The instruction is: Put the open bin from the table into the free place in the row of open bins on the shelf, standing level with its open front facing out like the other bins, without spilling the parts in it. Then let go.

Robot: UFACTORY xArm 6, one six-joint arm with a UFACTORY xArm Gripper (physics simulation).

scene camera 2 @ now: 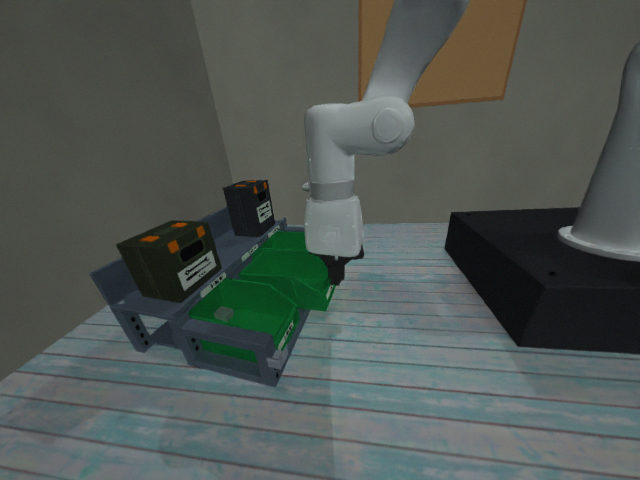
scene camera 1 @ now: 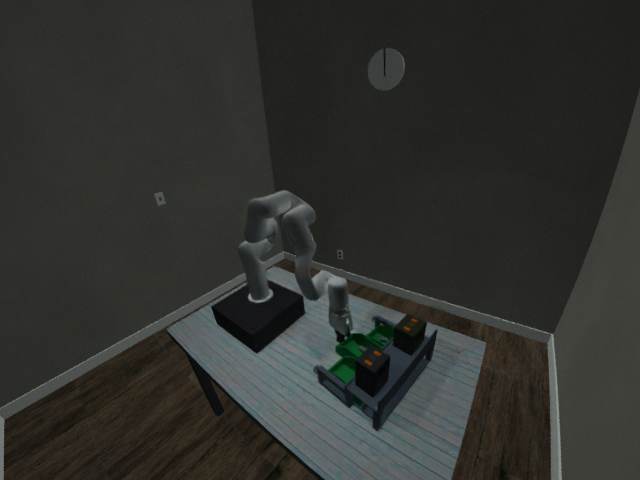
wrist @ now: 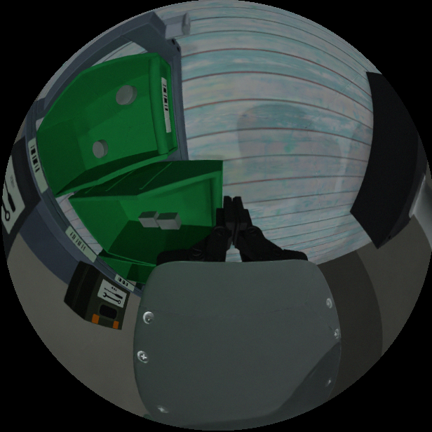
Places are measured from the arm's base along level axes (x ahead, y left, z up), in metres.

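Pixels of known places: gripper, between the fingertips: (scene camera 2: 336,281) (scene camera 1: 340,340); arm's base, origin of its link: (scene camera 2: 608,243) (scene camera 1: 260,296).
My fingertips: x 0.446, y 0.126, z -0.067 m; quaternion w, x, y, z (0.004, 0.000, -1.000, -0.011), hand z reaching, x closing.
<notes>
Ahead of a thing's pixels: the offset from my fingertips to its top centre. "*": to the spot under its first point.
The middle green open bin {* dy +0.026, dx +0.030, dz -0.026 m} (scene camera 1: 350,345) (scene camera 2: 284,266) (wrist: 120,220) is in the row on the grey-blue shelf (scene camera 1: 395,367) (scene camera 2: 222,333) (wrist: 50,250), between two other green bins. Its front sticks out past the neighbours and the shelf's front rail. Its open front faces out towards the arm. I cannot tell if it is fully level. Two grey parts (wrist: 169,221) lie inside it. My gripper (scene camera 1: 340,338) (scene camera 2: 336,281) (wrist: 230,207) is shut and empty, with its fingertips close in front of the bin's front edge. Contact is not clear.
A neighbour bin (scene camera 1: 342,370) (scene camera 2: 253,310) (wrist: 115,120) with grey parts stands on one side, and another bin (scene camera 1: 381,335) (scene camera 2: 289,239) on the other. Two dark boxes {* dy -0.129, dx +0.270, dz +0.173 m} (scene camera 1: 372,369) {dy +0.135, dx +0.234, dz +0.150 m} (scene camera 1: 409,334) stand on the upper shelf board. The black robot base (scene camera 1: 258,315) (scene camera 2: 516,268) stands opposite.
</notes>
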